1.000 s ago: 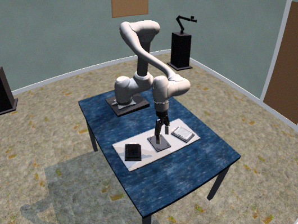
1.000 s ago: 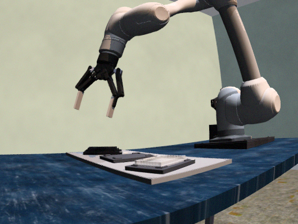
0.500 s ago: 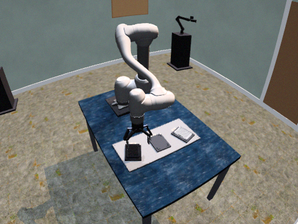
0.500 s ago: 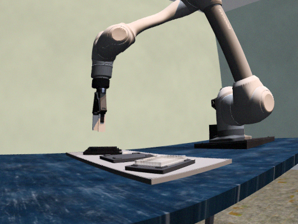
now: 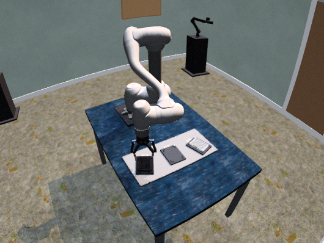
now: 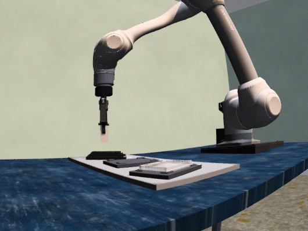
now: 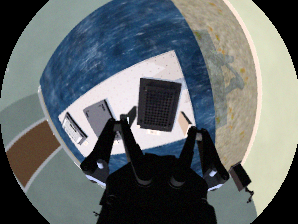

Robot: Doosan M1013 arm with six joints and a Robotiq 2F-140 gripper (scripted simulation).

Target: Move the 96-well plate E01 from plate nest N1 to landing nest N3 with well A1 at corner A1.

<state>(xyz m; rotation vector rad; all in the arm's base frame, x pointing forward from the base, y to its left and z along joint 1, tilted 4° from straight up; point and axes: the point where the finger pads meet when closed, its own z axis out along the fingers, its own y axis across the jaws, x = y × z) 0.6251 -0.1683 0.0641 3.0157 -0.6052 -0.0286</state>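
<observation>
The dark 96-well plate is 7 cm below my hand. From my hand the other things lie so: dark nest (1 cm behind, 22 cm to the left, 8 cm below); then clear 96-well plate (44 cm to the left, 7 cm below).
</observation>
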